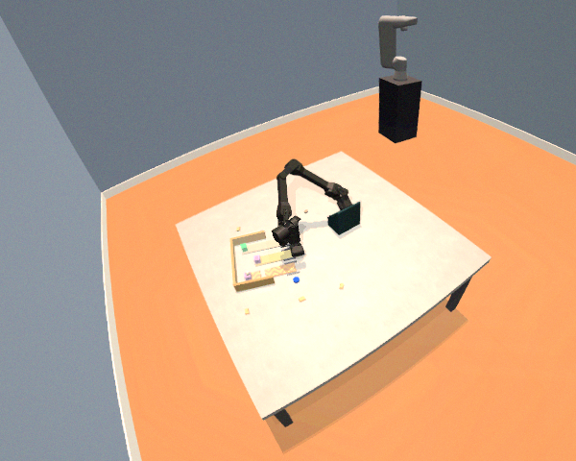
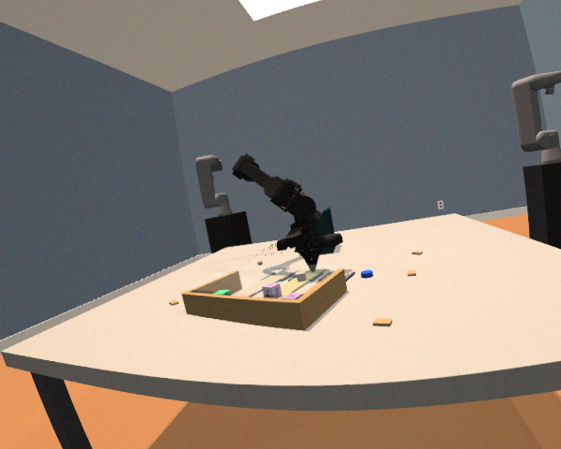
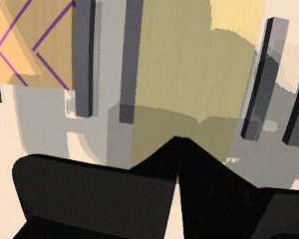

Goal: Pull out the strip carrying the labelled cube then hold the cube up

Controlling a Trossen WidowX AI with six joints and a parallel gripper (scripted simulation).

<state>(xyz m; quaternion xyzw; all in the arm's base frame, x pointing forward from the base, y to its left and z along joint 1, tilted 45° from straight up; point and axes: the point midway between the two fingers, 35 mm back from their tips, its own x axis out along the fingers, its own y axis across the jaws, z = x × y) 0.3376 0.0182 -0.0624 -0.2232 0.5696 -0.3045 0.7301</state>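
Right now the pale yellow strip is 90 mm ahead of my gripper tip and 20 mm to the right of it. The rest, counted from my gripper tip: blue disc (70 mm ahead, 160 mm to the left).
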